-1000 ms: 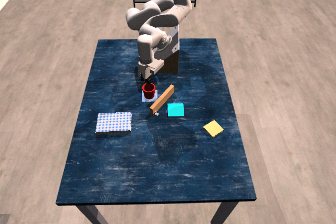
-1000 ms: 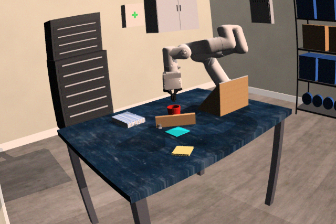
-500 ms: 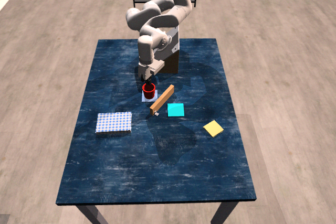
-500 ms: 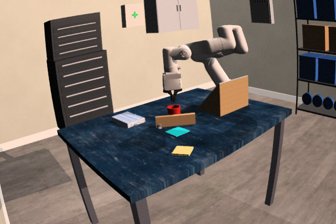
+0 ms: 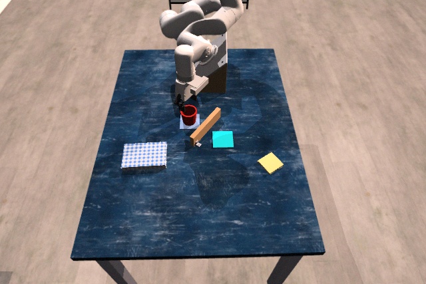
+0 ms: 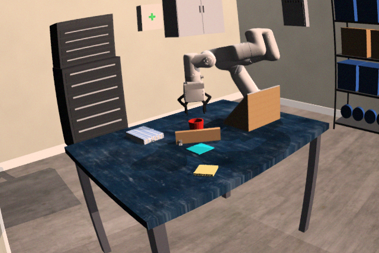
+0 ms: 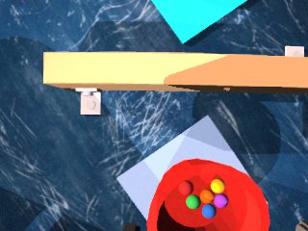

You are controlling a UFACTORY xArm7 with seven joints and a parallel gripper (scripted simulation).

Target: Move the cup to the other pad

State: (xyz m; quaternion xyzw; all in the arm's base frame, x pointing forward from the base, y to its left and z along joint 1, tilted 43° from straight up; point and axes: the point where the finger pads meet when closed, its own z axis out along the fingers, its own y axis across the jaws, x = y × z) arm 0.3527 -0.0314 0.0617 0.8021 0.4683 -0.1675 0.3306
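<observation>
Right now my hand is 10 cm above the red cup. From my hand the other things lie so: wooden rail 10 cm below, 8 cm to the left, 5 cm ahead; then pale blue pad 13 cm below; then yellow marble 10 cm below, 2 cm ahead.
</observation>
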